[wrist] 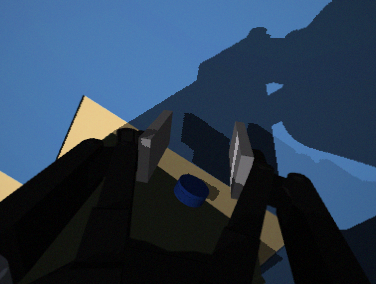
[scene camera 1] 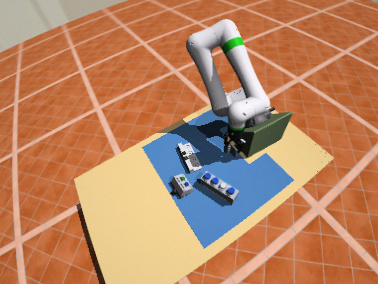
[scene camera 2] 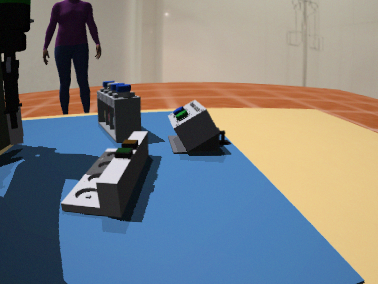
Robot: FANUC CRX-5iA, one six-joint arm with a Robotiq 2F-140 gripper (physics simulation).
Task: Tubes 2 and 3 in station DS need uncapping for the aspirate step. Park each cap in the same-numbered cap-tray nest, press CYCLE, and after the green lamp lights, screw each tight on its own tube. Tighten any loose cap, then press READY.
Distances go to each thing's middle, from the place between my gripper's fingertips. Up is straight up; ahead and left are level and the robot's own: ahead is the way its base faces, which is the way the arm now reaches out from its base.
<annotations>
Now: the grey button box (scene camera 2: pixel 196 132) 410 mm ahead of my hand, 30 mm to the left of it and 20 mm above it.
</annotations>
